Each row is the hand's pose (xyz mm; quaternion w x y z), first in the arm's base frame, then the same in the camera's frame.
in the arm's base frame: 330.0 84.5 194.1 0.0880 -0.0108 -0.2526 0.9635
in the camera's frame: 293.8 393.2 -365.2 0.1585 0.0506 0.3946 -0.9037
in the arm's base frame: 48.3 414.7 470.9 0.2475 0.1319 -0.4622 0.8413
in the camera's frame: -147.0 473.7 -111.8 0.0232 -0.1700 0.5636 -0.8080
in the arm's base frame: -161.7 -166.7 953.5 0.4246 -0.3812 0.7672 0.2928
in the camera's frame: -136.0 -266.9 145.8 0.4837 -0.5078 0.5579 0.4437
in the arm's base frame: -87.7 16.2 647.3 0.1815 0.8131 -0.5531 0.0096
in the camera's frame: -108.9 20.1 -76.8 0.0099 -0.9271 0.3694 -0.0617
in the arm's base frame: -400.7 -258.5 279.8 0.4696 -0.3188 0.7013 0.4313
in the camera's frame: -199.7 -217.7 -570.4 0.4792 -0.4426 0.4835 0.5837
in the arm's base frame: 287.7 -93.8 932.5 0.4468 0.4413 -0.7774 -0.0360
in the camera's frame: 226.4 -20.0 270.0 0.2828 0.6654 -0.6908 0.0024
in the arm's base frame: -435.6 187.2 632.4 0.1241 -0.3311 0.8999 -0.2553
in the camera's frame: -489.6 34.3 -150.2 0.3265 -0.4710 0.8102 -0.1230
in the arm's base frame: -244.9 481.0 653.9 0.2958 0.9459 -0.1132 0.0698
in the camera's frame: -461.8 354.4 -9.1 0.1167 0.9657 0.0594 0.2241
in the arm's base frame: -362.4 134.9 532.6 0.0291 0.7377 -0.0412 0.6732
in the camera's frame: -386.3 51.3 -234.3 0.2350 -0.6428 -0.0241 -0.7287
